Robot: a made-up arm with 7 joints. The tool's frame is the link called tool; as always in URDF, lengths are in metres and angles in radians. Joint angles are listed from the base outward.
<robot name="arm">
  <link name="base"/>
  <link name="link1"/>
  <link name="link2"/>
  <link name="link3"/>
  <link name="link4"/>
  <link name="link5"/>
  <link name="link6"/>
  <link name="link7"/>
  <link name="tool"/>
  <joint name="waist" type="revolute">
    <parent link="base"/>
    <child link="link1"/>
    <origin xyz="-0.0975 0.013 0.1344" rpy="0 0 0"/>
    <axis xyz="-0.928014 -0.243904 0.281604"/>
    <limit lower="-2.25" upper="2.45"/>
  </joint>
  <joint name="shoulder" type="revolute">
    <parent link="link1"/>
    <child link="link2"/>
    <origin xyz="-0.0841 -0.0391 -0.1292" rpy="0 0 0"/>
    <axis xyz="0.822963 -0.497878 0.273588"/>
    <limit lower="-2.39" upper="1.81"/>
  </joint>
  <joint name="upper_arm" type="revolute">
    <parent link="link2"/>
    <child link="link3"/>
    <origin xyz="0.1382 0.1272 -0.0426" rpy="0 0 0"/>
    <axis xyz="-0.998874 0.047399 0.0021"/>
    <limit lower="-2" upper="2.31"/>
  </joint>
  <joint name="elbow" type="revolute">
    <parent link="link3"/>
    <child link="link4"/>
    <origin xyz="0.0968 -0.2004 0.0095" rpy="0 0 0"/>
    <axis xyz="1 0 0"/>
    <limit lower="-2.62" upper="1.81"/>
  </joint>
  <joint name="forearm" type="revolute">
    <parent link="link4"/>
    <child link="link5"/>
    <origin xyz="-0.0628 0.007 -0.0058" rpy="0 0 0"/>
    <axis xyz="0 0 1"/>
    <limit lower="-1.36" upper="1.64"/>
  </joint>
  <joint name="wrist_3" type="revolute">
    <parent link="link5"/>
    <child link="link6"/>
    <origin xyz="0.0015 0.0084 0.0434" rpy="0 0 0"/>
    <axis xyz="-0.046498 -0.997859 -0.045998"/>
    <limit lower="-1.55" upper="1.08"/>
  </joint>
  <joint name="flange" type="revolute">
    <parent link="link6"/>
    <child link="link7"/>
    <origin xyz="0.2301 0.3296 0.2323" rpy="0 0 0"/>
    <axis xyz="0 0 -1"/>
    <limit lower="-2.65" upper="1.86"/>
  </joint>
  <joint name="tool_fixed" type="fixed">
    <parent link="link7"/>
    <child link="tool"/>
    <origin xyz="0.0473 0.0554 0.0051" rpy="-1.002 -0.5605 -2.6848"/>
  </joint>
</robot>
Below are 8 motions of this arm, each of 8 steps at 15 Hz.
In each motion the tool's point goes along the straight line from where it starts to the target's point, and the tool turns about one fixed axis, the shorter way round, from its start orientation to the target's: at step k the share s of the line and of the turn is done. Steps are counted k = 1, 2, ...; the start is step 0. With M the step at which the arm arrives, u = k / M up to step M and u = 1 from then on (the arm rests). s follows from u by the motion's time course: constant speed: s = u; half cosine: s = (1 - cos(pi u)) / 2; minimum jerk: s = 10 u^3 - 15 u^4 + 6 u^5.
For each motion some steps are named. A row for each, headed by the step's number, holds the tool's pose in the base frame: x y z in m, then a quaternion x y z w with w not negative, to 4 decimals.
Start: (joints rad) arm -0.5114 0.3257 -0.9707 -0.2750 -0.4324 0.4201 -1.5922
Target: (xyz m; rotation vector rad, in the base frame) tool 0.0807 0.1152 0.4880 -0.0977 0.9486 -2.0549
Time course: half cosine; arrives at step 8
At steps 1, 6, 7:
1: 0.1576 -0.1310 0.2632 0.0524 0.4764 -0.6551 0.5841
6: 0.0924 0.0777 0.4538 -0.0251 0.3959 -0.7996 0.4508
7: 0.0837 0.1055 0.4791 -0.0354 0.3836 -0.8159 0.4312

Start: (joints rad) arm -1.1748 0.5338 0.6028 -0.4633 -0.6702 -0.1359 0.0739
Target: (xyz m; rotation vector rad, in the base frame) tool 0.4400 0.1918 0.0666 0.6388 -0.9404 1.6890
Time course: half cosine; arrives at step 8
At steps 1, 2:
1: 0.4366 -0.1466 0.1890 0.2336 -0.6719 0.5900 0.3820
2: 0.4370 -0.1085 0.1752 0.2388 -0.6437 0.6067 0.4006

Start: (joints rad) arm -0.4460 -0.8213 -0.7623 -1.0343 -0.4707 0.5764 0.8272
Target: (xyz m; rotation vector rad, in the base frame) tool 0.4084 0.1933 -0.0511 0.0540 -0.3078 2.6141
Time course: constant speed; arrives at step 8
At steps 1, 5, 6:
1: 0.3070 0.2391 -0.1742 -0.0917 -0.1620 0.8851 0.4265
5: 0.3650 0.2129 -0.1039 -0.0282 -0.1349 0.9343 0.3288
6: 0.3794 0.2064 -0.0863 -0.0122 -0.1278 0.9442 0.3034

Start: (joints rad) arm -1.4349 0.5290 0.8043 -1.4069 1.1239 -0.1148 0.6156
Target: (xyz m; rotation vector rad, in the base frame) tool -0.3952 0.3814 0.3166 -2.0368 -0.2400 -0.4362
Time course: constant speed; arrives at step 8
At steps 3, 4, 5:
3: -0.1991 0.4720 0.1694 -0.7794 0.0694 -0.5906 0.1973
4: -0.2383 0.4539 0.1988 -0.8117 0.0357 -0.5190 0.2655
5: -0.2776 0.4358 0.2283 -0.8343 0.0016 -0.4413 0.3305

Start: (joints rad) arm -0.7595 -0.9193 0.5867 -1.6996 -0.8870 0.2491 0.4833
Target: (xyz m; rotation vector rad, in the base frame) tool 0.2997 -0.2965 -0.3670 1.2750 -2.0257 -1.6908
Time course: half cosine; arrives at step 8
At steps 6, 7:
6: 0.2738 -0.2313 -0.3917 0.3861 -0.6744 -0.6224 0.0930
7: 0.2930 -0.2796 -0.3734 0.4208 -0.6843 -0.5867 0.1022

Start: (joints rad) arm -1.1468 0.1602 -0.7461 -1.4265 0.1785 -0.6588 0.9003
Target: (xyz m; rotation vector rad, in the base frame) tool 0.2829 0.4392 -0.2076 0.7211 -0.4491 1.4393
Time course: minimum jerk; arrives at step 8
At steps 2, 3, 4, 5, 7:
2: 0.3888 0.4832 0.0344 0.5258 -0.4993 0.5297 0.4401
3: 0.3685 0.4748 -0.0119 0.4934 -0.4479 0.5596 0.4927
4: 0.3420 0.4637 -0.0726 0.4456 -0.3756 0.5926 0.5560
5: 0.3154 0.4527 -0.1333 0.3921 -0.2986 0.6182 0.6123
7: 0.2848 0.4400 -0.2033 0.3244 -0.2052 0.6379 0.6676

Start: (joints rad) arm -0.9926 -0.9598 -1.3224 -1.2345 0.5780 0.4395 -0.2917
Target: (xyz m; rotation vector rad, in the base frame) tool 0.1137 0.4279 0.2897 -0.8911 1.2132 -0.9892
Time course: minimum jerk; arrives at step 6
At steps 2, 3, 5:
2: 0.0721 0.5015 0.1639 -0.4696 0.5166 -0.6144 0.3676
3: 0.0874 0.4745 0.2101 -0.4449 0.5272 -0.5534 0.4667
5: 0.1118 0.4312 0.2840 -0.3923 0.5286 -0.4398 0.6110

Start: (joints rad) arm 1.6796 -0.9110 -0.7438 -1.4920 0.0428 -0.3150 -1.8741
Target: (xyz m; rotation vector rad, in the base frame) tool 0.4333 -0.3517 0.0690 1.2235 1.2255 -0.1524
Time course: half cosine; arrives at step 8
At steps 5, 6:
5: 0.4256 -0.3954 0.1102 0.5976 0.4879 0.0410 0.6349
6: 0.4297 -0.3724 0.0885 0.5673 0.5156 -0.0158 0.6419

